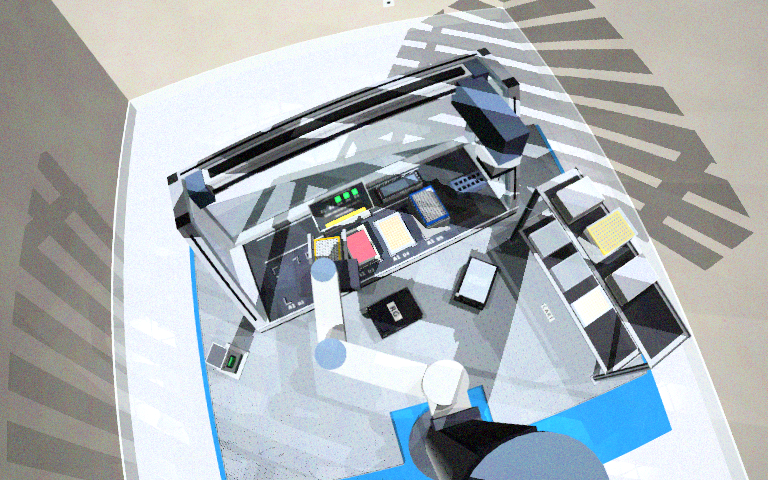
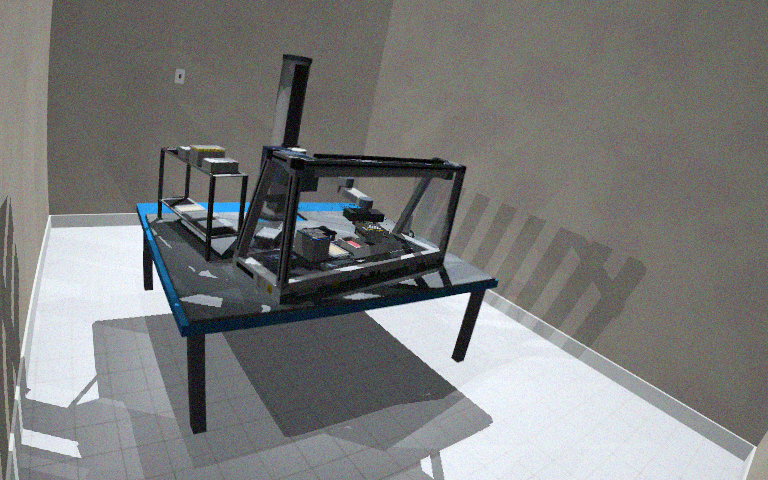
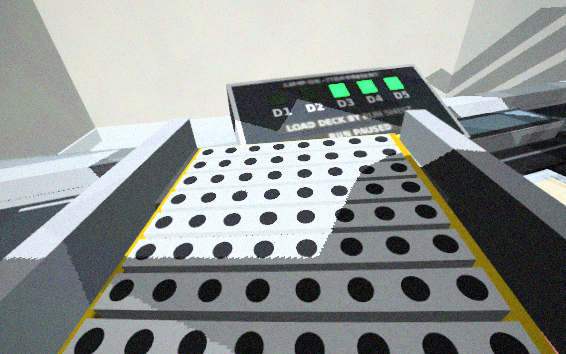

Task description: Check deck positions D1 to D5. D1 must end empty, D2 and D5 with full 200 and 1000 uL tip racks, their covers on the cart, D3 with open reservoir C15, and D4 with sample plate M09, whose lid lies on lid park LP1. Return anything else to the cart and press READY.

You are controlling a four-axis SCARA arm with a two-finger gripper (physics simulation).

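Places are measured from the arm's base along level axes (x right, y ahead, z up), in centimetres.
Pixels of known places: gripper, fingertip midpoint: (image 1: 326,232) (image 2: 377,232) (image 3: 295,133).
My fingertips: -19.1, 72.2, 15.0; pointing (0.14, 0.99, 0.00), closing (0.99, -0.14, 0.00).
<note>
Behind a point stands the place of what it marks, as x, y, z.
My gripper (image 1: 327,247) {-19.1, 72.2, 15.0} (image 3: 295,133) {-19.1, 72.2, 15.0} is shut on the yellow-edged tip rack (image 1: 327,252) {-20.2, 65.3, 15.7} (image 3: 305,217) {-19.9, 65.4, 15.8}, one finger along each side, over the D2 area. The rack shows rows of dark round holes. Its underside is hidden. The status panel (image 1: 341,204) {-12.6, 81.8, 13.1} (image 3: 320,112) {-15.6, 81.1, 13.0} has D3, D4 and D5 lit green; D1 and D2 are dark. A pink-filled reservoir (image 1: 361,245) {-9.7, 68.4, 7.4} (image 2: 353,243) {-13.1, 63.6, 6.7} stands at D3, a cream plate (image 1: 394,233) {1.7, 69.6, 7.2} at D4, and a blue-edged rack (image 1: 429,206) (image 2: 313,244) at D5. A pale rectangular piece (image 1: 477,281) {22.5, 46.3, 7.0} lies on a dark holder in front of the deck.
The cart (image 1: 670,318) {63.3, 12.1, 36.3} (image 2: 210,217) {55.2, 62.1, 20.0} at the right holds a yellow-topped rack (image 1: 610,232) {51.4, 38.2, 43.3} (image 2: 207,150) {53.7, 43.2, 42.7}, grey boxes and flat pieces. A black RG stand (image 1: 408,308) {-0.8, 44.4, 6.3} is in front of the deck. A small box with a green button (image 1: 231,361) {-58.5, 40.2, 10.6} stands at the left. The enclosure's frame surrounds the deck.
</note>
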